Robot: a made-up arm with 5 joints. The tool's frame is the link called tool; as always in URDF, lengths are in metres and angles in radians. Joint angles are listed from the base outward.
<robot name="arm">
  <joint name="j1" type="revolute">
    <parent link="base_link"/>
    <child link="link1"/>
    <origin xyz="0 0 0.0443" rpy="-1.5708 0 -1.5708"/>
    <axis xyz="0 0 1"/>
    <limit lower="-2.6" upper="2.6"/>
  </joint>
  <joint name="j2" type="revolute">
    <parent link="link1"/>
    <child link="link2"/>
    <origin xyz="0.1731 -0.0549 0.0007" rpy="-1.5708 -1.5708 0"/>
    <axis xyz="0 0 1"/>
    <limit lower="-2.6" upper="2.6"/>
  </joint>
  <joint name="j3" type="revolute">
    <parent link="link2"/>
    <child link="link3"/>
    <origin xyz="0.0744 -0.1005 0.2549" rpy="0 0 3.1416"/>
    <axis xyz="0 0 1"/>
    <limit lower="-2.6" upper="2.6"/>
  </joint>
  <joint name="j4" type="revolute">
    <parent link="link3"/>
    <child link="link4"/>
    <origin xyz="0.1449 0.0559 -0.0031" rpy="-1.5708 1.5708 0"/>
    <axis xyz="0 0 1"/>
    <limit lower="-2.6" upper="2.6"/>
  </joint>
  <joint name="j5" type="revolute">
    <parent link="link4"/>
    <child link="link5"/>
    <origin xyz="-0.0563 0.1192 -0.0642" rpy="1.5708 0 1.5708"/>
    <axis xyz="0 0 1"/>
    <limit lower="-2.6" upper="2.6"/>
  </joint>
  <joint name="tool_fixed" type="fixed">
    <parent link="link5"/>
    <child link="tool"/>
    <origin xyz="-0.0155 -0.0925 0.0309"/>
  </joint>
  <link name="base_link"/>
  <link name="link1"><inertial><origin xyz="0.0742 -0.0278 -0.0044"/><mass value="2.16"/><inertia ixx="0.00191" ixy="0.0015" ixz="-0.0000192" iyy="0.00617" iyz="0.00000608" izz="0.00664"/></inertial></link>
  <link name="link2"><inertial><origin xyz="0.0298 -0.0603 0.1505"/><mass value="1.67"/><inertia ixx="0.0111" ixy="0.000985" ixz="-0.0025" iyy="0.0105" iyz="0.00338" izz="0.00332"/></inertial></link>
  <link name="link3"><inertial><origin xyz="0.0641 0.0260 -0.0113"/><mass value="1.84"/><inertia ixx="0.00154" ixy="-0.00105" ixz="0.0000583" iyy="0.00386" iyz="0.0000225" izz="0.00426"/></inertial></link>
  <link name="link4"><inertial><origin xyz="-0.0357 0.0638 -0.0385"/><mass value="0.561"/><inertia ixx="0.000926" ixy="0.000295" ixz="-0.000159" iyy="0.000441" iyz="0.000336" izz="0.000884"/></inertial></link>
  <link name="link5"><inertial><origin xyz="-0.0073 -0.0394 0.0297"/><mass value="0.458"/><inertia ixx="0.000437" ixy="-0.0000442" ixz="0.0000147" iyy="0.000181" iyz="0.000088" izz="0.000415"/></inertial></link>
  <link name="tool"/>
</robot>
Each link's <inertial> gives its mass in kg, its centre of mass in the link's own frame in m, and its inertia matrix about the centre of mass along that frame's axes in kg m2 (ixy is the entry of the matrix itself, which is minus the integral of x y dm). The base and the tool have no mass. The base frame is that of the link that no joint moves.
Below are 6 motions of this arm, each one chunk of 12 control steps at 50 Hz.
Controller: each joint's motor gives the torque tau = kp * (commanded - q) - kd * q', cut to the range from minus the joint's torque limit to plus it. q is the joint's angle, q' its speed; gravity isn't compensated. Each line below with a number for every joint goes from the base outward.
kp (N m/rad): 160 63 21 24 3.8
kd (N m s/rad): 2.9 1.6 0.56 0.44 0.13
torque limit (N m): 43 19 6.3 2.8 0.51
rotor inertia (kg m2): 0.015 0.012 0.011 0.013 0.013
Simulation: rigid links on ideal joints. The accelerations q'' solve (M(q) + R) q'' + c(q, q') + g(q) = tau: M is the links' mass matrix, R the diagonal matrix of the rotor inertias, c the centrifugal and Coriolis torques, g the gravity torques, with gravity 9.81 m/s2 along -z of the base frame. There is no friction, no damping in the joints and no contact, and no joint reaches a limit. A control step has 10 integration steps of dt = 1/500 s. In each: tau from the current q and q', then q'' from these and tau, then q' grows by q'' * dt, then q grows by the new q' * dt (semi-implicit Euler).
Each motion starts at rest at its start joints. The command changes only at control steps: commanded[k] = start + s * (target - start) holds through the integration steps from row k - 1 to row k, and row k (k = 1, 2, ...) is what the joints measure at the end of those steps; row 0 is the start. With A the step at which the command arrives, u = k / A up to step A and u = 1 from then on. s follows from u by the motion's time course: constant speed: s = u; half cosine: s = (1 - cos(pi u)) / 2; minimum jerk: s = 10 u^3 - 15 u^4 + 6 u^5; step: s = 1 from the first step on.
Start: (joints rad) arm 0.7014 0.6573 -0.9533 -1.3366 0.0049
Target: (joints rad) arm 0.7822 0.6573 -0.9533 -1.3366 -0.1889
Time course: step
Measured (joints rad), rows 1 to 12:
1: 0.7194 0.6742 -0.9761 -1.3427 -0.0003
2: 0.7530 0.6927 -1.0150 -1.3492 -0.0188
3: 0.7853 0.6960 -1.0450 -1.3474 -0.0532
4: 0.8085 0.6877 -1.0562 -1.3363 -0.0994
5: 0.8207 0.6770 -1.0493 -1.3209 -0.1511
6: 0.8232 0.6703 -1.0315 -1.3082 -0.2022
7: 0.8190 0.6692 -1.0116 -1.3034 -0.2471
8: 0.8112 0.6725 -0.9970 -1.3075 -0.2821
9: 0.8024 0.6776 -0.9914 -1.3175 -0.3055
10: 0.7946 0.6825 -0.9950 -1.3288 -0.3166
11: 0.7888 0.6859 -1.0051 -1.3374 -0.3150
12: 0.7855 0.6876 -1.0183 -1.3412 -0.3022

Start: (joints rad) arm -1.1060 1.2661 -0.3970 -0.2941 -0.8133
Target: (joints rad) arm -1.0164 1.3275 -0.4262 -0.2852 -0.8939
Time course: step
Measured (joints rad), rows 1 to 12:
1: -1.0842 1.2895 -0.4083 -0.3021 -0.8168
2: -1.0415 1.3167 -0.4217 -0.3070 -0.8263
3: -0.9950 1.3224 -0.4255 -0.2970 -0.8415
4: -0.9534 1.3079 -0.4187 -0.2746 -0.8618
5: -0.9204 1.2843 -0.4049 -0.2491 -0.8863
6: -0.8983 1.2622 -0.3886 -0.2294 -0.9134
7: -0.8880 1.2474 -0.3741 -0.2202 -0.9411
8: -0.8888 1.2420 -0.3645 -0.2217 -0.9666
9: -0.8989 1.2451 -0.3615 -0.2311 -0.9875
10: -0.9154 1.2546 -0.3647 -0.2441 -1.0014
11: -0.9348 1.2672 -0.3729 -0.2570 -1.0071
12: -0.9537 1.2800 -0.3838 -0.2675 -1.0042

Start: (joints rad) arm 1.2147 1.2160 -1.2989 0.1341 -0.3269
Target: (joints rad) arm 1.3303 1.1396 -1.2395 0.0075 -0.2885
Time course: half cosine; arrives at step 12
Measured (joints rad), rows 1 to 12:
1: 1.2154 1.2255 -1.3095 0.1350 -0.3260
2: 1.2154 1.2389 -1.3314 0.1380 -0.3240
3: 1.2142 1.2466 -1.3558 0.1392 -0.3210
4: 1.2135 1.2474 -1.3772 0.1338 -0.3169
5: 1.2154 1.2430 -1.3922 0.1194 -0.3114
6: 1.2216 1.2354 -1.3993 0.0974 -0.3044
7: 1.2328 1.2258 -1.3982 0.0718 -0.2962
8: 1.2486 1.2152 -1.3897 0.0475 -0.2874
9: 1.2679 1.2041 -1.3752 0.0283 -0.2785
10: 1.2887 1.1932 -1.3566 0.0165 -0.2705
11: 1.3084 1.1832 -1.3362 0.0122 -0.2640
12: 1.3247 1.1750 -1.3162 0.0143 -0.2597

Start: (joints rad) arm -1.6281 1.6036 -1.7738 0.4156 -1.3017
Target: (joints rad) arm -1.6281 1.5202 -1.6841 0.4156 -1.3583
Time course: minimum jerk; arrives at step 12
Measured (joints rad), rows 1 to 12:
1: -1.6264 1.5983 -1.7635 0.4148 -1.3027
2: -1.6213 1.5887 -1.7408 0.4120 -1.3058
3: -1.6128 1.5788 -1.7129 0.4085 -1.3113
4: -1.6019 1.5689 -1.6843 0.4065 -1.3198
5: -1.5904 1.5578 -1.6571 0.4075 -1.3311
6: -1.5796 1.5447 -1.6321 0.4111 -1.3451
7: -1.5710 1.5302 -1.6097 0.4157 -1.3611
8: -1.5651 1.5155 -1.5900 0.4192 -1.3784
9: -1.5622 1.5024 -1.5738 0.4207 -1.3958
10: -1.5622 1.4926 -1.5618 0.4199 -1.4122
11: -1.5645 1.4867 -1.5551 0.4176 -1.4263
12: -1.5685 1.4846 -1.5538 0.4149 -1.4372

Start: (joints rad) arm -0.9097 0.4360 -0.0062 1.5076 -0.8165
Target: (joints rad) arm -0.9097 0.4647 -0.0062 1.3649 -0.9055
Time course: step
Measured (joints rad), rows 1 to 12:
1: -0.9009 0.4377 -0.0086 1.4776 -0.8211
2: -0.8837 0.4388 -0.0057 1.4154 -0.8324
3: -0.8660 0.4385 0.0091 1.3575 -0.8482
4: -0.8522 0.4382 0.0346 1.3262 -0.8670
5: -0.8437 0.4392 0.0651 1.3256 -0.8876
6: -0.8397 0.4416 0.0938 1.3455 -0.9087
7: -0.8388 0.4446 0.1155 1.3708 -0.9290
8: -0.8398 0.4476 0.1278 1.3893 -0.9469
9: -0.8420 0.4497 0.1308 1.3958 -0.9612
10: -0.8449 0.4506 0.1257 1.3918 -0.9709
11: -0.8483 0.4504 0.1146 1.3822 -0.9754
12: -0.8520 0.4491 0.1000 1.3726 -0.9746

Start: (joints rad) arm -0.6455 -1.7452 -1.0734 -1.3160 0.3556
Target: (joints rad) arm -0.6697 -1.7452 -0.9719 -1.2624 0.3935
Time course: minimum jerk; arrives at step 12
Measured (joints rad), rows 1 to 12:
1: -0.6377 -1.7446 -1.0737 -1.3140 0.3543
2: -0.6202 -1.7410 -1.0768 -1.3079 0.3508
3: -0.5993 -1.7341 -1.0842 -1.2979 0.3453
4: -0.5805 -1.7256 -1.0950 -1.2851 0.3383
5: -0.5677 -1.7180 -1.1062 -1.2712 0.3308
6: -0.5628 -1.7129 -1.1137 -1.2576 0.3241
7: -0.5655 -1.7112 -1.1137 -1.2459 0.3192
8: -0.5743 -1.7126 -1.1040 -1.2370 0.3171
9: -0.5865 -1.7162 -1.0849 -1.2314 0.3182
10: -0.5996 -1.7208 -1.0594 -1.2294 0.3225
11: -0.6112 -1.7252 -1.0321 -1.2305 0.3292
12: -0.6197 -1.7286 -1.0077 -1.2340 0.3377

